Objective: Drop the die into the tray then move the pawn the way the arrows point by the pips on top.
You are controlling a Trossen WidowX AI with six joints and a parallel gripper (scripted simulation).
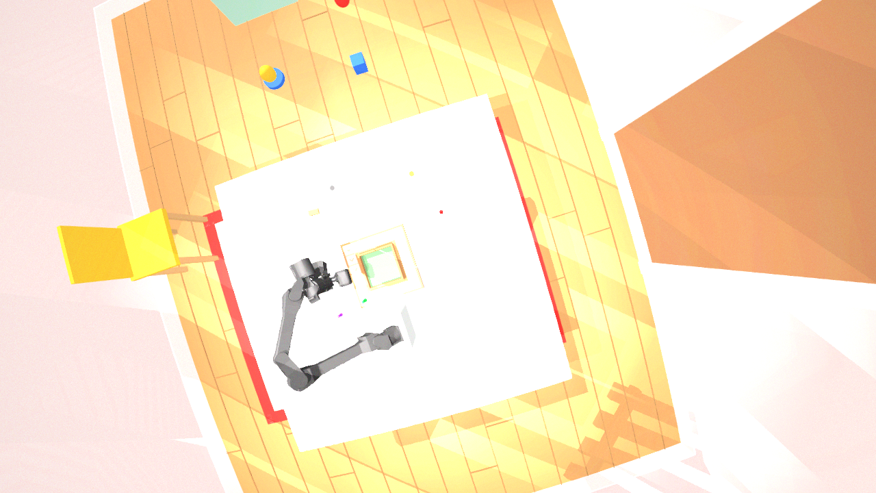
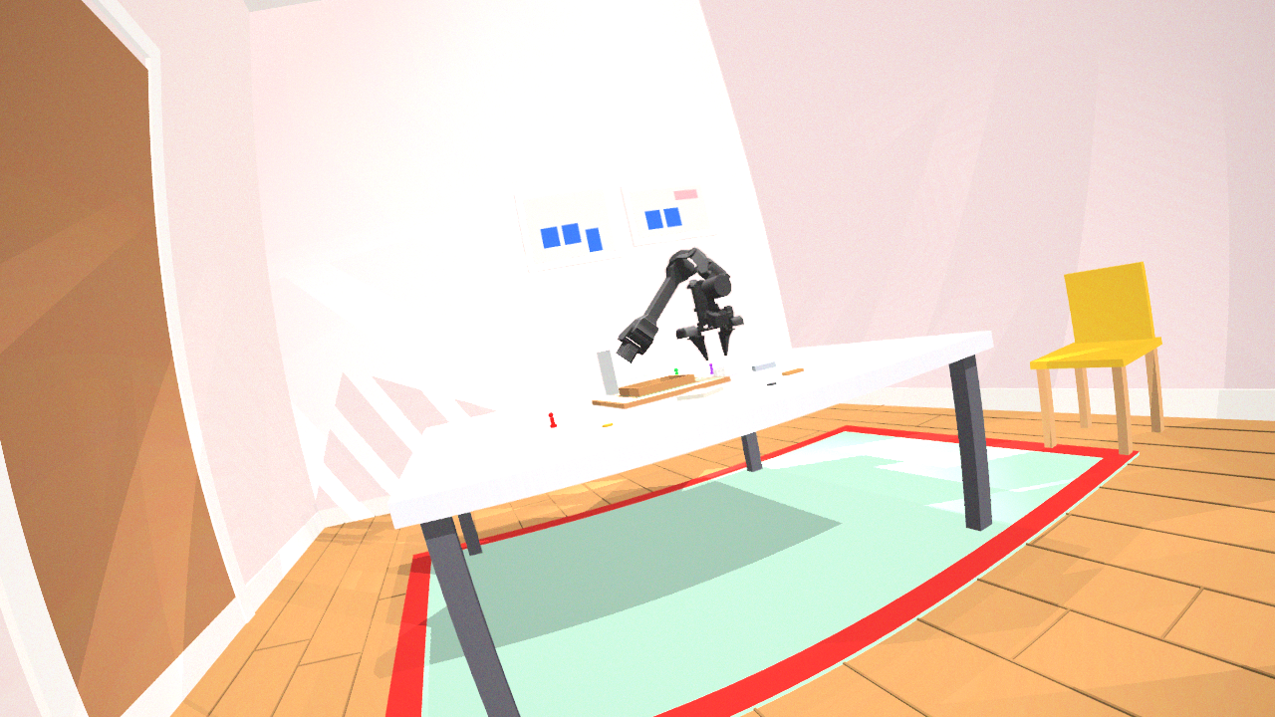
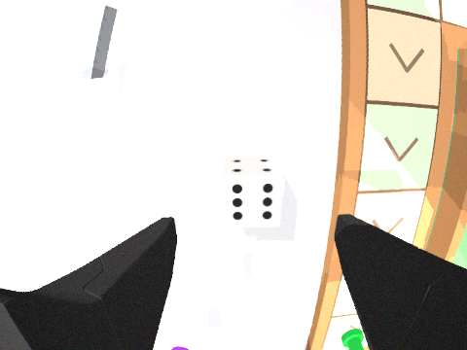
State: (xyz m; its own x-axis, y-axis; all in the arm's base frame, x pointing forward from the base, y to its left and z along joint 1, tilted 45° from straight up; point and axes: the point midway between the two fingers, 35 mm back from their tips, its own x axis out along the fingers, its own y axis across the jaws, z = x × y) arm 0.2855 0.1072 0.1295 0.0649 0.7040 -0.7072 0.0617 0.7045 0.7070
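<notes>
My gripper tip is 4 cm above the white die. Also, from my gripper tip: green pawn 13 cm behind, 7 cm to the right, 3 cm below; grey block 9 cm to the left, 8 cm ahead, 5 cm below; purple pawn 15 cm behind, 6 cm to the left, 4 cm below.
</notes>
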